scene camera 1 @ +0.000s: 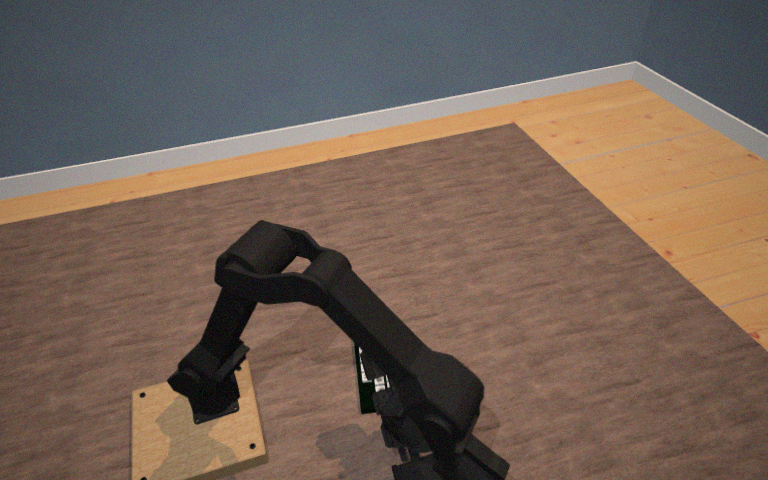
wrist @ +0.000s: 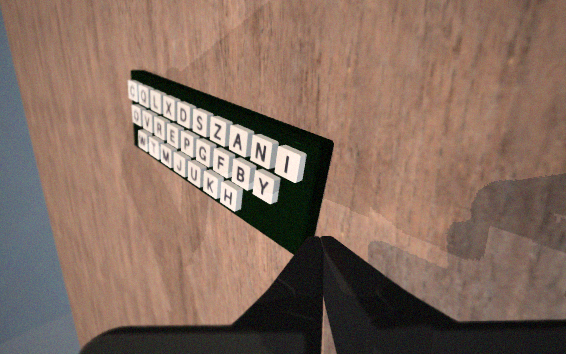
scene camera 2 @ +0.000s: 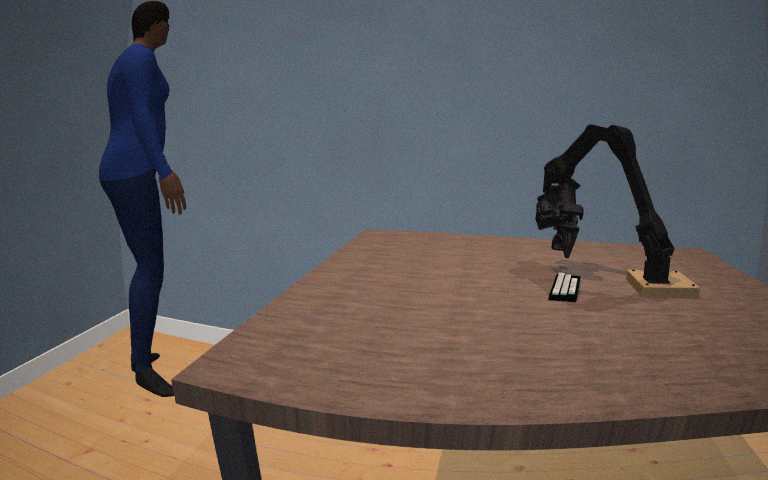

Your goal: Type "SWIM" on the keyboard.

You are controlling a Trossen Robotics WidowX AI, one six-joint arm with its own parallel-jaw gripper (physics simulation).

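Places are measured from the arm's base along level axes (x left, y ahead, z down), in centimetres.
Pixels of known places: gripper, between the fingertips: (wrist: 319, 248) (scene camera 2: 567, 257); arm's base, origin of its link: (scene camera 1: 214, 400) (scene camera 2: 656, 280).
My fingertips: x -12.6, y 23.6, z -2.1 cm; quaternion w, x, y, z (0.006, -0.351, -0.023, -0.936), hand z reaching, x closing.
For each thing: its top centre in the pictures, then the offset to it from my fingertips. Level surfaces: height alone.
- dark green keyboard, centre of its top: (wrist: 190, 146) (scene camera 1: 375, 354) (scene camera 2: 566, 282) dx +12.9, dy +1.9, dz +3.1 cm
- S key, centre of its top: (wrist: 199, 122) dx +11.5, dy +3.6, dz +3.1 cm
- I key, centre of its top: (wrist: 286, 164) dx +4.2, dy +1.8, dz +3.1 cm
- W key, centre of its top: (wrist: 142, 140) dx +20.1, dy +1.7, dz +3.1 cm
- M key, centre of its top: (wrist: 165, 156) dx +16.5, dy +0.9, dz +3.1 cm
- brown table, height of its surface: dz +4.7 cm
A dark green keyboard (scene camera 1: 367, 403) (scene camera 2: 571, 298) (wrist: 285, 220) with three rows of white letter keys lies flat on the table. The arm hides much of it in scene camera 1. In the wrist view, the S key (wrist: 200, 121) and the I key (wrist: 289, 164) are in the top row. The W key (wrist: 143, 141) and the M key (wrist: 166, 156) are in the bottom row. My gripper (scene camera 2: 566, 255) (wrist: 319, 248) is shut and empty. It hangs above the table with its tips clear of the keyboard. In the wrist view its tips overlap the keyboard's near right corner.
The arm stands on a light wooden base plate (scene camera 1: 252, 421) (scene camera 2: 671, 292) to the side of the keyboard. The brown table (scene camera 1: 538, 254) (scene camera 2: 396, 350) (wrist: 425, 75) carries both. A person (scene camera 2: 135, 124) in blue stands beyond the table's left edge in scene camera 2.
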